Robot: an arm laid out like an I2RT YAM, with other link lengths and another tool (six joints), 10 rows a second.
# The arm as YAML. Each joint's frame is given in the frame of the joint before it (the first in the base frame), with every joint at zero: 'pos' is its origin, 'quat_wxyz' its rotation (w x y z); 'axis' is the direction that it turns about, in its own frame. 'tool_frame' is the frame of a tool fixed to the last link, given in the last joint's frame.
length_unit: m
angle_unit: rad
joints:
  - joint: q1
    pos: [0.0, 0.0, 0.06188]
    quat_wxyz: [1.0, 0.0, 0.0, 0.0]
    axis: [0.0, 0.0, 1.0]
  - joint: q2
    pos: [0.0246, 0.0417, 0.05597]
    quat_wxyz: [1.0, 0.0, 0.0, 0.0]
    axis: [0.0, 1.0, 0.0]
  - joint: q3
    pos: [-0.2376, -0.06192, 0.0]
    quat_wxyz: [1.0, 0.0, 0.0, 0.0]
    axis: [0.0, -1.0, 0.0]
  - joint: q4
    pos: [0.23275, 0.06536, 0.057]
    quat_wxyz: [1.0, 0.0, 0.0, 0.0]
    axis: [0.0, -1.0, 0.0]
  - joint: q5
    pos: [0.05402, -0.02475, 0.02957]
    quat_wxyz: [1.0, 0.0, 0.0, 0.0]
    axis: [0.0, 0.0, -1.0]
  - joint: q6
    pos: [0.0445, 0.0, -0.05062]
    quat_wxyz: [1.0, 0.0, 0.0, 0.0]
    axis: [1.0, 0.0, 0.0]
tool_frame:
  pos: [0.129, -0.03, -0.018]
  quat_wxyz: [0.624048, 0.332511, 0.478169, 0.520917]
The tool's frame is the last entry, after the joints.
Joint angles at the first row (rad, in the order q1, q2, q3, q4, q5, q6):
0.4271 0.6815 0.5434 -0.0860 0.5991 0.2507
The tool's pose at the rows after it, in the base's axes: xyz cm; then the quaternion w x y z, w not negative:
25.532, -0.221, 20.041, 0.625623, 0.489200, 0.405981, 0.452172
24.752, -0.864, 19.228, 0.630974, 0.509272, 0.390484, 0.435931
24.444, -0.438, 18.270, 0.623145, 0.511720, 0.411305, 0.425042
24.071, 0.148, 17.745, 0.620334, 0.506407, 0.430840, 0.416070
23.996, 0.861, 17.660, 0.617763, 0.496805, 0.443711, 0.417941
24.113, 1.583, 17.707, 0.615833, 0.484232, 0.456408, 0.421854
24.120, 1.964, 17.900, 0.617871, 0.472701, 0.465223, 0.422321
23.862, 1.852, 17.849, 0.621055, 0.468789, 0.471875, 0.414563
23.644, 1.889, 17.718, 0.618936, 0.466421, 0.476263, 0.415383
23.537, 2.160, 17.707, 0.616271, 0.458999, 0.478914, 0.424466
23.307, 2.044, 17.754, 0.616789, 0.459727, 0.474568, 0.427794
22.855, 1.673, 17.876, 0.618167, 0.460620, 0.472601, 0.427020
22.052, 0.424, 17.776, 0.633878, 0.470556, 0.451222, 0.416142
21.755, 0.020, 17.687, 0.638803, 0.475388, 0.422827, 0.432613
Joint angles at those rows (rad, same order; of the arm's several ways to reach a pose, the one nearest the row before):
0.4310 0.6269 0.4791 -0.0416 0.6968 0.3092
0.4509 0.6202 0.4639 -0.0681 0.7670 0.3608
0.4815 0.6369 0.4620 -0.1080 0.7829 0.3761
0.5321 0.6520 0.4618 -0.1355 0.8190 0.3787
0.5727 0.6625 0.4617 -0.1352 0.8368 0.3701
0.6031 0.6753 0.4617 -0.1201 0.8421 0.3481
0.6249 0.6788 0.4617 -0.1094 0.8521 0.3219
0.6367 0.6751 0.4610 -0.1250 0.8691 0.3127
0.6439 0.6606 0.4551 -0.1387 0.8674 0.3114
0.6544 0.6373 0.4408 -0.1299 0.8574 0.2970
0.6590 0.6156 0.4336 -0.1362 0.8625 0.3008
0.6614 0.5808 0.4312 -0.1681 0.8696 0.3031
0.6606 0.5284 0.4038 -0.1817 0.9250 0.3159
0.6577 0.4628 0.3594 -0.1412 0.9360 0.3208

